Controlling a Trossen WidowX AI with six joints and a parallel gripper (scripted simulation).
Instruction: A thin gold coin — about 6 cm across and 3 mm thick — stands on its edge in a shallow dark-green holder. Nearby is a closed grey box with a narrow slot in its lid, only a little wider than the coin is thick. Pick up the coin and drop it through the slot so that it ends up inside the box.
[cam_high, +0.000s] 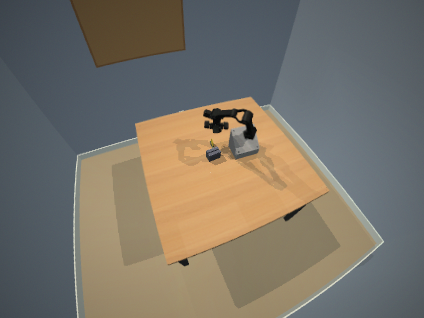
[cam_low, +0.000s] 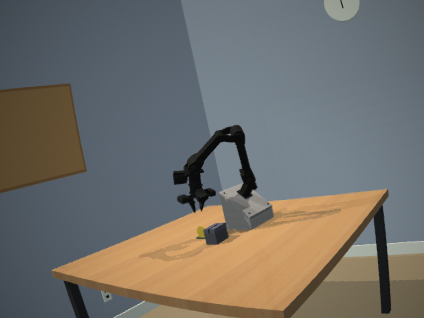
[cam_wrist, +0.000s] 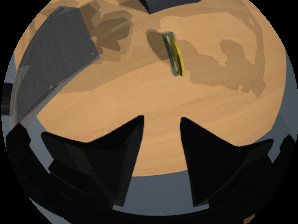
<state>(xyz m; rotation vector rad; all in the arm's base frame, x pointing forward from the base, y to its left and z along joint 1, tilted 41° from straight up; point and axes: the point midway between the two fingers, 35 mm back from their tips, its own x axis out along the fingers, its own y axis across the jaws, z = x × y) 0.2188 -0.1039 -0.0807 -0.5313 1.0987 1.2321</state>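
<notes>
Now: the gold coin 4 cm ahead of my gripper tip, 3 cm to the left of it and 9 cm below it.
</notes>
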